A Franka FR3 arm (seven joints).
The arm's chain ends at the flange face. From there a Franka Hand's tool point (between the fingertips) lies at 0.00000 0.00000 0.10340 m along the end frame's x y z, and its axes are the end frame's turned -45 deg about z.
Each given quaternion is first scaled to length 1.
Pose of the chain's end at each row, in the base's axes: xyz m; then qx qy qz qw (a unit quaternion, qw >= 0):
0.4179, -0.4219, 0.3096, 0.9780, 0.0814, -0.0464, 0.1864
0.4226, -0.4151, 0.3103, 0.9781, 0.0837, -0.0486, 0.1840
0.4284, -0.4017, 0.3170, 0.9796, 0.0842, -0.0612, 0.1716
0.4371, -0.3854, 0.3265, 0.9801, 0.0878, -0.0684, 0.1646
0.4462, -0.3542, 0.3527, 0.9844, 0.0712, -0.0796, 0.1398
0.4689, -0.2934, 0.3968, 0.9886, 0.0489, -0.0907, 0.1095
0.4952, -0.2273, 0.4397, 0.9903, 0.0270, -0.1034, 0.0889
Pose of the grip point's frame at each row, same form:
0.4117, -0.4604, 0.2138, 0.8724, 0.4495, -0.1142, 0.1545
0.4160, -0.4532, 0.2144, 0.8717, 0.4517, -0.1153, 0.1514
0.4190, -0.4375, 0.2205, 0.8729, 0.4527, -0.1222, 0.1351
0.4262, -0.4200, 0.2297, 0.8719, 0.4562, -0.1262, 0.1259
0.4321, -0.3838, 0.2547, 0.8822, 0.4425, -0.1270, 0.0987
0.4515, -0.3167, 0.2976, 0.8947, 0.4235, -0.1257, 0.0665
0.4745, -0.2461, 0.3401, 0.9046, 0.4039, -0.1295, 0.0426

